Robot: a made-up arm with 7 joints. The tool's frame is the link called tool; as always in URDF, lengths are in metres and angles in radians. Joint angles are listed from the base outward.
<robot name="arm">
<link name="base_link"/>
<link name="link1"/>
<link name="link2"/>
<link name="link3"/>
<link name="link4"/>
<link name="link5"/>
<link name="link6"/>
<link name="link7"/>
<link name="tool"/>
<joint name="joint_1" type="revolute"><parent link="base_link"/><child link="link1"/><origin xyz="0 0 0.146" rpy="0 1.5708 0"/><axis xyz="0 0 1"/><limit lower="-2.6" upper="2.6"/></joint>
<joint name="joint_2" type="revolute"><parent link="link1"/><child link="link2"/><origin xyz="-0.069 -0.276 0.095" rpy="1.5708 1.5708 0"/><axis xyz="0 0 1"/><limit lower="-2.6" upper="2.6"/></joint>
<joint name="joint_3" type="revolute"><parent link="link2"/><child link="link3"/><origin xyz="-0.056 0.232 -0.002" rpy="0 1.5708 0"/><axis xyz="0 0 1"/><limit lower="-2.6" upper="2.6"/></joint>
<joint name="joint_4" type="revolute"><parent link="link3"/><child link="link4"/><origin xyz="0.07 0.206 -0.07" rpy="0 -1.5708 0"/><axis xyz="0 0 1"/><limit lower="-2.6" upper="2.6"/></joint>
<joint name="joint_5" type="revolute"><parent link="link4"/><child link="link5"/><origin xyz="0.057 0.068 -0.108" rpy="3.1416 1.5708 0"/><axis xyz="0 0 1"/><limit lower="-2.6" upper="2.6"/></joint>
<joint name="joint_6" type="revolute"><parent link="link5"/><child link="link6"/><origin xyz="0.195 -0.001 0.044" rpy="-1.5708 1.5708 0"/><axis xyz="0 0 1"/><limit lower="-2.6" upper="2.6"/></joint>
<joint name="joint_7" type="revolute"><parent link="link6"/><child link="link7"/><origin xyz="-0.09 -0.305 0.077" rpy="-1.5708 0 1.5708"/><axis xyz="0 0 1"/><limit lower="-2.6" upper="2.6"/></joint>
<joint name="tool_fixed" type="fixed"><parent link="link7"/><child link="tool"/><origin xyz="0.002 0.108 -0.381" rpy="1.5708 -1.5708 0"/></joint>
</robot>
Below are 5 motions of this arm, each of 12 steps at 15 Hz.
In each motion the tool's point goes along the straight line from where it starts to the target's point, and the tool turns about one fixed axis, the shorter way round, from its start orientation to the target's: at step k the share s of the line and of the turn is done. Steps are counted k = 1, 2, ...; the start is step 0. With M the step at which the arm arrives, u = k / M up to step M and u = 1 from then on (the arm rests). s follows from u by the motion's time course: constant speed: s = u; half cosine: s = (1 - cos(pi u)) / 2; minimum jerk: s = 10 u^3 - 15 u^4 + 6 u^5.
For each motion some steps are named. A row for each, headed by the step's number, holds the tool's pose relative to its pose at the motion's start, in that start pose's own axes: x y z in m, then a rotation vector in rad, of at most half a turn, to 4 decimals.
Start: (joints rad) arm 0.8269 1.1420 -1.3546 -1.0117 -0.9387 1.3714 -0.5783
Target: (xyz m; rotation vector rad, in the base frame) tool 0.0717 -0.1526 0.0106 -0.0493 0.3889 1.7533
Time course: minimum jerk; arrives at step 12
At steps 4, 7, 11, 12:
4: 0.0164 -0.0159 0.0083 0.3762 0.1765 -0.0085
7: 0.0511 -0.0495 0.0257 1.1711 0.5494 -0.0266
11: 0.0778 -0.0753 0.0391 1.7833 0.8366 -0.0404
12: 0.0782 -0.0757 0.0393 1.7924 0.8409 -0.0406

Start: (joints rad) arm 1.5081 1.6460 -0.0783 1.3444 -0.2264 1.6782 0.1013
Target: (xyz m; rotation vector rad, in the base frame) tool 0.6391 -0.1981 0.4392 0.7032 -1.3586 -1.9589
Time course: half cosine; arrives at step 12
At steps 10, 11, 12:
10: 0.4101 -0.1553 0.1667 0.2979 0.5660 -1.3637
11: 0.4321 -0.1636 0.1757 0.3139 0.5963 -1.4367
12: 0.4395 -0.1664 0.1787 0.3193 0.6066 -1.4616

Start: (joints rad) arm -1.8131 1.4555 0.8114 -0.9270 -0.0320 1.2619 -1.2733
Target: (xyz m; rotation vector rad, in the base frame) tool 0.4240 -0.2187 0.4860 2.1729 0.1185 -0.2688
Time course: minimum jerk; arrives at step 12
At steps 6, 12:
6: -0.0350 0.1375 -0.0189 -0.2268 0.1073 0.0666
12: -0.0699 0.2749 -0.0377 -0.4536 0.2146 0.1332

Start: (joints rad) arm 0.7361 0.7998 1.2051 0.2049 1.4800 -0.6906 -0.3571
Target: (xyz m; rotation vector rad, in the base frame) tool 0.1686 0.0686 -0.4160 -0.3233 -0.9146 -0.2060
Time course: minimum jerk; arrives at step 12
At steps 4, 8, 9, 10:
4: -0.0128 -0.1014 -0.0233 -0.1551 -0.1207 0.1823
8: -0.0482 -0.3818 -0.0876 -0.5840 -0.4545 0.6864
9: -0.0547 -0.4332 -0.0994 -0.6626 -0.5156 0.7788
10: -0.0588 -0.4661 -0.1069 -0.7129 -0.5547 0.8379

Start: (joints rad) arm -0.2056 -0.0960 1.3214 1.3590 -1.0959 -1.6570 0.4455
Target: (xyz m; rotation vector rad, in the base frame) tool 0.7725 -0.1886 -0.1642 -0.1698 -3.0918 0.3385
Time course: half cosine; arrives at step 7
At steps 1, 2, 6, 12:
1: 0.0036 -0.0004 -0.0111 -0.0069 -0.0265 0.0076
2: 0.0136 -0.0017 -0.0422 -0.0262 -0.1008 0.0290
6: 0.0687 -0.0084 -0.2129 -0.1322 -0.5087 0.1462
12: 0.0722 -0.0088 -0.2240 -0.1391 -0.5352 0.1539

